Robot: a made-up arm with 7 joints. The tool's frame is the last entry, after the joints. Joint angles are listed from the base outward.
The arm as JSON. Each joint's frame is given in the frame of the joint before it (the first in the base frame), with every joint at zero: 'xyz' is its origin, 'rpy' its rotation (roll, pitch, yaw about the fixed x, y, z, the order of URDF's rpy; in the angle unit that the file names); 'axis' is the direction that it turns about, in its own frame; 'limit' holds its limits. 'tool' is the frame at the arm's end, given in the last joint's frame.
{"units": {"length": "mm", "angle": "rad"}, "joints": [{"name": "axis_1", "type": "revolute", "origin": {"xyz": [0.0, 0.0, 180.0], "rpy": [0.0, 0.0, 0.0]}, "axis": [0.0, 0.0, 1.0], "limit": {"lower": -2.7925, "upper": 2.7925}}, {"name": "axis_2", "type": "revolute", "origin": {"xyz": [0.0, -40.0, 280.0], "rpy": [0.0, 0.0, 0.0]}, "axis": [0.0, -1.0, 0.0], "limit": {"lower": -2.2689, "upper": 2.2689}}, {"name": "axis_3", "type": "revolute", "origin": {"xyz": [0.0, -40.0, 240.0], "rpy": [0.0, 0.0, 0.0]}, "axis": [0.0, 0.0, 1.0], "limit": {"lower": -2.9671, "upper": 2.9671}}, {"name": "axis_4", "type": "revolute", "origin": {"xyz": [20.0, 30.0, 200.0], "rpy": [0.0, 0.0, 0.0]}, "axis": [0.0, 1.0, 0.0], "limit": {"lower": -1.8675, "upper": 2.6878}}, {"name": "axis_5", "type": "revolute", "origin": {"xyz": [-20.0, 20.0, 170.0], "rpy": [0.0, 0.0, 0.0]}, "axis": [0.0, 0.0, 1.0], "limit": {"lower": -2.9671, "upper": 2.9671}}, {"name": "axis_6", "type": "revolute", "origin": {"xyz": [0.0, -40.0, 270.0], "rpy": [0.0, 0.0, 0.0]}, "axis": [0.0, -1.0, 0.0], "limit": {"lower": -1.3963, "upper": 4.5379}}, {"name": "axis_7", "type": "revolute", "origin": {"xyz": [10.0, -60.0, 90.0], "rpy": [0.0, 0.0, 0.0]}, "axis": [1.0, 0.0, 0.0], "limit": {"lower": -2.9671, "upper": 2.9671}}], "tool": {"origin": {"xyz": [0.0, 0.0, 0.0], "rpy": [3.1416, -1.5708, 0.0]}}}
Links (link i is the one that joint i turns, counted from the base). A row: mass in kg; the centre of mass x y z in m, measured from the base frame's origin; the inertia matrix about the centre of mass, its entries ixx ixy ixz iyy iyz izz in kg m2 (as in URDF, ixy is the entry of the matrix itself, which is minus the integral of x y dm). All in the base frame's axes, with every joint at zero. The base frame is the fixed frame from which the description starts. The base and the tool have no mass.
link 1: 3.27; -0.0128 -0.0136 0.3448; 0.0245 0 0 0.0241 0.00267 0.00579
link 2: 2.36; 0.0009 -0.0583 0.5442; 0.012 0 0 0.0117 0.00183 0.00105
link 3: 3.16; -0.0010 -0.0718 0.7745; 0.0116 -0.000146 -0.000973 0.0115 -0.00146 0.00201
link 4: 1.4; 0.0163 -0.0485 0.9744; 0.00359 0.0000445 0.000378 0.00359 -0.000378 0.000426
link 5: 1.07; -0.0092 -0.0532 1.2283; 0.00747 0 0 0.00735 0.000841 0.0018
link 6: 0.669; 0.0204 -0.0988 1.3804; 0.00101 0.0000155 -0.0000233 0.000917 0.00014 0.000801
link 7: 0.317; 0.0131 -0.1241 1.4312; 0.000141 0 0 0.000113 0 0.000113
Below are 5 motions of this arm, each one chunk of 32 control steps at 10 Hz.
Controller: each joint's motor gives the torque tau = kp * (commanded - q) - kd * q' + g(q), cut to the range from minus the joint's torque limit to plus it. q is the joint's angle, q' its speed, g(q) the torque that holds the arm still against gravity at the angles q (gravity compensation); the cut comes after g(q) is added. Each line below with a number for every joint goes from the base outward.
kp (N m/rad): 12 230 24 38 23 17 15
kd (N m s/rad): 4.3 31 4.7 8 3.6 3.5 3.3
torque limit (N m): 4.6 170 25 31 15 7.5 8.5
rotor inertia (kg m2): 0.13 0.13 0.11 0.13 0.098 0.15 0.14
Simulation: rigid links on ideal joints. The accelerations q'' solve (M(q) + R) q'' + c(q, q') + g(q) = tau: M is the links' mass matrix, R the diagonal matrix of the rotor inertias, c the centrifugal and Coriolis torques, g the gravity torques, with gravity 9.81 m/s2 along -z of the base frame. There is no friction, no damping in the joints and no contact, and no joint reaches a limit. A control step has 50 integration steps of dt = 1/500 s. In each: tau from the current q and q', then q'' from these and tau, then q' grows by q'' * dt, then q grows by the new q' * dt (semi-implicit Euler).
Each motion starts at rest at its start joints. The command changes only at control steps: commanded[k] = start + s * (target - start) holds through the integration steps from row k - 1 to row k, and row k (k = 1, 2, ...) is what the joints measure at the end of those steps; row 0 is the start. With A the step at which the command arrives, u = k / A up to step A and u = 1 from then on. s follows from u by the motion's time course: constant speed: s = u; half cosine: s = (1 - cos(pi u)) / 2; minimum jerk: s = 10 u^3 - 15 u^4 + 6 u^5; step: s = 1 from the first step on.
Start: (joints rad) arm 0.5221 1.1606 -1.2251 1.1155 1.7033 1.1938 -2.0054
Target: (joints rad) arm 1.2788 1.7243 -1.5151 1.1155 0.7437 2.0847 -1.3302
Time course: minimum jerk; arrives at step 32
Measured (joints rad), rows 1 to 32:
1: 0.5221 1.1607 -1.2251 1.1155 1.7032 1.1939 -2.0053
2: 0.5223 1.1612 -1.2248 1.1155 1.7024 1.1944 -2.0049
3: 0.5230 1.1627 -1.2245 1.1155 1.7000 1.1962 -2.0036
4: 0.5245 1.1659 -1.2244 1.1154 1.6949 1.2000 -2.0008
5: 0.5272 1.1713 -1.2250 1.1153 1.6861 1.2069 -1.9957
6: 0.5316 1.1795 -1.2268 1.1150 1.6730 1.2175 -1.9879
7: 0.5381 1.1907 -1.2303 1.1146 1.6549 1.2323 -1.9769
8: 0.5470 1.2050 -1.2357 1.1141 1.6315 1.2518 -1.9625
9: 0.5587 1.2225 -1.2431 1.1135 1.6029 1.2760 -1.9445
10: 0.5734 1.2430 -1.2524 1.1127 1.5690 1.3051 -1.9230
11: 0.5913 1.2664 -1.2637 1.1119 1.5303 1.3387 -1.8980
12: 0.6126 1.2924 -1.2766 1.1111 1.4870 1.3767 -1.8697
13: 0.6373 1.3207 -1.2911 1.1103 1.4397 1.4185 -1.8386
14: 0.6654 1.3509 -1.3070 1.1095 1.3892 1.4635 -1.8049
15: 0.6967 1.3824 -1.3239 1.1089 1.3361 1.5112 -1.7692
16: 0.7311 1.4149 -1.3416 1.1083 1.2813 1.5609 -1.7319
17: 0.7684 1.4478 -1.3598 1.1079 1.2256 1.6117 -1.6937
18: 0.8082 1.4806 -1.3782 1.1077 1.1699 1.6629 -1.6550
19: 0.8503 1.5128 -1.3964 1.1078 1.1152 1.7137 -1.6166
20: 0.8942 1.5439 -1.4142 1.1080 1.0621 1.7633 -1.5790
21: 0.9392 1.5734 -1.4313 1.1086 1.0116 1.8110 -1.5427
22: 0.9850 1.6010 -1.4473 1.1094 0.9644 1.8560 -1.5084
23: 1.0306 1.6262 -1.4621 1.1104 0.9211 1.8978 -1.4764
24: 1.0755 1.6487 -1.4755 1.1116 0.8823 1.9358 -1.4473
25: 1.1188 1.6683 -1.4872 1.1130 0.8484 1.9695 -1.4213
26: 1.1598 1.6849 -1.4973 1.1145 0.8197 1.9986 -1.3988
27: 1.1976 1.6983 -1.5056 1.1160 0.7962 2.0230 -1.3798
28: 1.2316 1.7086 -1.5120 1.1175 0.7779 2.0426 -1.3644
29: 1.2612 1.7160 -1.5167 1.1189 0.7645 2.0576 -1.3526
30: 1.2859 1.7208 -1.5198 1.1201 0.7555 2.0684 -1.3440
31: 1.3056 1.7235 -1.5212 1.1211 0.7502 2.0754 -1.3382
32: 1.3202 1.7246 -1.5214 1.1218 0.7475 2.0796 -1.3347

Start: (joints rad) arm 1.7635 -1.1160 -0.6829 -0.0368 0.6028 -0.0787 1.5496
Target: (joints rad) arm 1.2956 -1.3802 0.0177 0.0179 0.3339 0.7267 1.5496
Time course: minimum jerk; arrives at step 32
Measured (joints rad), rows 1 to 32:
1: 1.7635 -1.1160 -0.6828 -0.0368 0.6028 -0.0786 1.5496
2: 1.7634 -1.1162 -0.6823 -0.0369 0.6025 -0.0781 1.5496
3: 1.7632 -1.1169 -0.6806 -0.0371 0.6017 -0.0764 1.5496
4: 1.7626 -1.1184 -0.6772 -0.0372 0.6001 -0.0728 1.5496
5: 1.7615 -1.1209 -0.6713 -0.0373 0.5975 -0.0664 1.5496
6: 1.7597 -1.1246 -0.6624 -0.0372 0.5937 -0.0566 1.5496
7: 1.7568 -1.1299 -0.6502 -0.0368 0.5885 -0.0431 1.5496
8: 1.7525 -1.1365 -0.6343 -0.0361 0.5819 -0.0254 1.5496
9: 1.7466 -1.1447 -0.6147 -0.0351 0.5739 -0.0034 1.5496
10: 1.7387 -1.1544 -0.5914 -0.0336 0.5644 0.0229 1.5496
11: 1.7287 -1.1653 -0.5646 -0.0317 0.5537 0.0533 1.5496
12: 1.7163 -1.1775 -0.5345 -0.0295 0.5417 0.0875 1.5496
13: 1.7015 -1.1908 -0.5014 -0.0269 0.5286 0.1252 1.5496
14: 1.6842 -1.2050 -0.4659 -0.0239 0.5146 0.1658 1.5496
15: 1.6644 -1.2198 -0.4284 -0.0206 0.4999 0.2087 1.5496
16: 1.6424 -1.2350 -0.3895 -0.0171 0.4847 0.2534 1.5496
17: 1.6182 -1.2505 -0.3497 -0.0133 0.4693 0.2992 1.5496
18: 1.5921 -1.2660 -0.3096 -0.0095 0.4538 0.3454 1.5496
19: 1.5645 -1.2811 -0.2699 -0.0056 0.4386 0.3912 1.5496
20: 1.5357 -1.2958 -0.2312 -0.0018 0.4239 0.4360 1.5496
21: 1.5062 -1.3097 -0.1940 0.0018 0.4098 0.4791 1.5496
22: 1.4764 -1.3227 -0.1590 0.0053 0.3967 0.5198 1.5496
23: 1.4468 -1.3345 -0.1265 0.0084 0.3845 0.5576 1.5496
24: 1.4179 -1.3451 -0.0971 0.0112 0.3737 0.5920 1.5496
25: 1.3903 -1.3543 -0.0710 0.0137 0.3641 0.6225 1.5496
26: 1.3642 -1.3621 -0.0485 0.0157 0.3560 0.6490 1.5496
27: 1.3403 -1.3683 -0.0298 0.0172 0.3493 0.6711 1.5496
28: 1.3189 -1.3731 -0.0147 0.0184 0.3440 0.6890 1.5496
29: 1.3004 -1.3765 -0.0033 0.0192 0.3402 0.7026 1.5496
30: 1.2848 -1.3787 0.0048 0.0195 0.3375 0.7124 1.5496
31: 1.2724 -1.3799 0.0101 0.0196 0.3358 0.7188 1.5496
32: 1.2632 -1.3803 0.0133 0.0194 0.3349 0.7227 1.5496

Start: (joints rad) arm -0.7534 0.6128 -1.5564 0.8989 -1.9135 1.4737 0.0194
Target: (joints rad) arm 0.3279 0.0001 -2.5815 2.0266 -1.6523 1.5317 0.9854
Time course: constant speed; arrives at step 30
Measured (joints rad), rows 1 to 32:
1: -0.7578 0.6037 -1.5694 0.9078 -1.9085 1.4742 0.0280
2: -0.7595 0.5884 -1.5918 0.9267 -1.9010 1.4753 0.0463
3: -0.7529 0.5702 -1.6198 0.9532 -1.8928 1.4768 0.0707
4: -0.7365 0.5506 -1.6511 0.9851 -1.8845 1.4784 0.0987
5: -0.7108 0.5305 -1.6843 1.0208 -1.8764 1.4800 0.1286
6: -0.6779 0.5100 -1.7183 1.0586 -1.8683 1.4817 0.1595
7: -0.6398 0.4893 -1.7522 1.0976 -1.8602 1.4835 0.1910
8: -0.5985 0.4684 -1.7856 1.1369 -1.8522 1.4853 0.2229
9: -0.5557 0.4476 -1.8186 1.1760 -1.8440 1.4872 0.2549
10: -0.5125 0.4268 -1.8512 1.2148 -1.8358 1.4892 0.2870
11: -0.4698 0.4060 -1.8837 1.2533 -1.8274 1.4912 0.3191
12: -0.4279 0.3853 -1.9163 1.2913 -1.8189 1.4933 0.3513
13: -0.3872 0.3647 -1.9492 1.3292 -1.8104 1.4953 0.3835
14: -0.3477 0.3442 -1.9824 1.3668 -1.8017 1.4973 0.4157
15: -0.3094 0.3237 -2.0159 1.4044 -1.7930 1.4993 0.4479
16: -0.2720 0.3033 -2.0497 1.4419 -1.7843 1.5013 0.4801
17: -0.2355 0.2829 -2.0838 1.4793 -1.7756 1.5033 0.5123
18: -0.1996 0.2626 -2.1181 1.5168 -1.7668 1.5052 0.5445
19: -0.1641 0.2422 -2.1524 1.5543 -1.7580 1.5072 0.5767
20: -0.1290 0.2218 -2.1868 1.5917 -1.7493 1.5091 0.6089
21: -0.0939 0.2015 -2.2212 1.6292 -1.7405 1.5111 0.6411
22: -0.0589 0.1811 -2.2556 1.6667 -1.7318 1.5130 0.6733
23: -0.0239 0.1607 -2.2900 1.7042 -1.7230 1.5149 0.7055
24: 0.0112 0.1403 -2.3243 1.7417 -1.7143 1.5169 0.7377
25: 0.0465 0.1198 -2.3585 1.7793 -1.7056 1.5188 0.7699
26: 0.0818 0.0994 -2.3927 1.8168 -1.6968 1.5208 0.8020
27: 0.1173 0.0790 -2.4269 1.8543 -1.6881 1.5227 0.8342
28: 0.1528 0.0585 -2.4610 1.8918 -1.6794 1.5247 0.8664
29: 0.1885 0.0381 -2.4952 1.9294 -1.6707 1.5266 0.8986
30: 0.2241 0.0177 -2.5293 1.9669 -1.6620 1.5286 0.9308
31: 0.2562 0.0068 -2.5519 1.9937 -1.6570 1.5302 0.9545
32: 0.2807 0.0024 -2.5630 2.0096 -1.6550 1.5311 0.9683

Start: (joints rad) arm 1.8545 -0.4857 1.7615 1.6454 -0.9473 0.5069 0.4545
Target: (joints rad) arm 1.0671 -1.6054 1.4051 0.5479 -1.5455 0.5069 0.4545
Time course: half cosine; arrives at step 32
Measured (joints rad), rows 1 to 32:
1: 1.8547 -0.4869 1.7619 1.6449 -0.9479 0.5069 0.4545
2: 1.8552 -0.4912 1.7629 1.6426 -0.9503 0.5069 0.4545
3: 1.8556 -0.5000 1.7636 1.6369 -0.9551 0.5070 0.4545
4: 1.8549 -0.5138 1.7630 1.6269 -0.9625 0.5071 0.4545
5: 1.8521 -0.5327 1.7606 1.6122 -0.9725 0.5072 0.4545
6: 1.8464 -0.5565 1.7560 1.5925 -0.9851 0.5073 0.4545
7: 1.8374 -0.5851 1.7491 1.5678 -1.0001 0.5075 0.4545
8: 1.8250 -0.6182 1.7399 1.5385 -1.0174 0.5076 0.4545
9: 1.8093 -0.6555 1.7288 1.5047 -1.0369 0.5076 0.4545
10: 1.7903 -0.6965 1.7159 1.4669 -1.0584 0.5077 0.4545
11: 1.7683 -0.7410 1.7016 1.4255 -1.0817 0.5077 0.4545
12: 1.7436 -0.7884 1.6859 1.3809 -1.1066 0.5077 0.4545
13: 1.7165 -0.8382 1.6691 1.3336 -1.1327 0.5077 0.4545
14: 1.6871 -0.8902 1.6514 1.2840 -1.1600 0.5076 0.4545
15: 1.6557 -0.9436 1.6330 1.2327 -1.1880 0.5076 0.4546
16: 1.6224 -0.9981 1.6141 1.1802 -1.2166 0.5074 0.4546
17: 1.5875 -1.0530 1.5949 1.1269 -1.2455 0.5073 0.4546
18: 1.5511 -1.1080 1.5756 1.0734 -1.2743 0.5071 0.4546
19: 1.5133 -1.1623 1.5564 1.0202 -1.3028 0.5069 0.4546
20: 1.4744 -1.2156 1.5377 0.9677 -1.3308 0.5067 0.4546
21: 1.4346 -1.2672 1.5196 0.9165 -1.3580 0.5065 0.4546
22: 1.3941 -1.3166 1.5023 0.8670 -1.3841 0.5063 0.4546
23: 1.3532 -1.3634 1.4860 0.8196 -1.4089 0.5061 0.4546
24: 1.3123 -1.4072 1.4709 0.7749 -1.4321 0.5059 0.4546
25: 1.2716 -1.4474 1.4571 0.7331 -1.4536 0.5058 0.4546
26: 1.2317 -1.4837 1.4447 0.6947 -1.4730 0.5056 0.4546
27: 1.1931 -1.5158 1.4337 0.6601 -1.4903 0.5055 0.4546
28: 1.1561 -1.5433 1.4243 0.6296 -1.5052 0.5054 0.4546
29: 1.1215 -1.5660 1.4165 0.6034 -1.5177 0.5053 0.4546
30: 1.0896 -1.5838 1.4103 0.5819 -1.5275 0.5053 0.4545
31: 1.0611 -1.5963 1.4057 0.5653 -1.5346 0.5052 0.4545
32: 1.0364 -1.6036 1.4028 0.5537 -1.5389 0.5052 0.4545

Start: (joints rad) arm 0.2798 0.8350 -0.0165 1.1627 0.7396 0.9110 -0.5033
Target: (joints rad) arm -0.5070 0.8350 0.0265 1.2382 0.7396 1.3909 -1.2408
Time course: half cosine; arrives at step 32
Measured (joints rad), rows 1 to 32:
1: 0.2796 0.8350 -0.0165 1.1628 0.7396 0.9113 -0.5038
2: 0.2788 0.8350 -0.0166 1.1630 0.7396 0.9127 -0.5057
3: 0.2766 0.8349 -0.0166 1.1635 0.7396 0.9156 -0.5100
4: 0.2725 0.8349 -0.0166 1.1644 0.7396 0.9204 -0.5171
5: 0.2659 0.8348 -0.0164 1.1656 0.7396 0.9272 -0.5273
6: 0.2565 0.8348 -0.0160 1.1670 0.7396 0.9361 -0.5406
7: 0.2439 0.8348 -0.0153 1.1688 0.7396 0.9471 -0.5570
8: 0.2281 0.8348 -0.0143 1.1709 0.7397 0.9599 -0.5763
9: 0.2090 0.8348 -0.0130 1.1731 0.7397 0.9746 -0.5985
10: 0.1869 0.8348 -0.0116 1.1757 0.7396 0.9910 -0.6233
11: 0.1618 0.8349 -0.0099 1.1784 0.7396 1.0090 -0.6505
12: 0.1341 0.8349 -0.0080 1.1813 0.7396 1.0283 -0.6798
13: 0.1038 0.8350 -0.0060 1.1844 0.7396 1.0487 -0.7109
14: 0.0715 0.8351 -0.0039 1.1876 0.7396 1.0702 -0.7436
15: 0.0373 0.8351 -0.0017 1.1910 0.7396 1.0924 -0.7776
16: 0.0017 0.8352 0.0006 1.1945 0.7395 1.1152 -0.8124
17: -0.0351 0.8352 0.0029 1.1980 0.7395 1.1384 -0.8478
18: -0.0726 0.8353 0.0052 1.2015 0.7395 1.1617 -0.8835
19: -0.1105 0.8353 0.0076 1.2051 0.7395 1.1848 -0.9190
20: -0.1485 0.8354 0.0099 1.2086 0.7395 1.2077 -0.9541
21: -0.1861 0.8354 0.0121 1.2120 0.7395 1.2300 -0.9884
22: -0.2229 0.8354 0.0143 1.2154 0.7395 1.2515 -1.0216
23: -0.2588 0.8354 0.0164 1.2186 0.7395 1.2720 -1.0533
24: -0.2932 0.8354 0.0184 1.2216 0.7395 1.2914 -1.0833
25: -0.3258 0.8354 0.0203 1.2244 0.7395 1.3095 -1.1113
26: -0.3565 0.8354 0.0220 1.2270 0.7395 1.3260 -1.1370
27: -0.3847 0.8354 0.0235 1.2294 0.7395 1.3408 -1.1601
28: -0.4104 0.8354 0.0249 1.2315 0.7395 1.3538 -1.1804
29: -0.4332 0.8354 0.0261 1.2333 0.7395 1.3649 -1.1978
30: -0.4529 0.8353 0.0270 1.2347 0.7395 1.3739 -1.2120
31: -0.4694 0.8353 0.0278 1.2358 0.7395 1.3807 -1.2229
32: -0.4824 0.8353 0.0283 1.2366 0.7395 1.3853 -1.2305

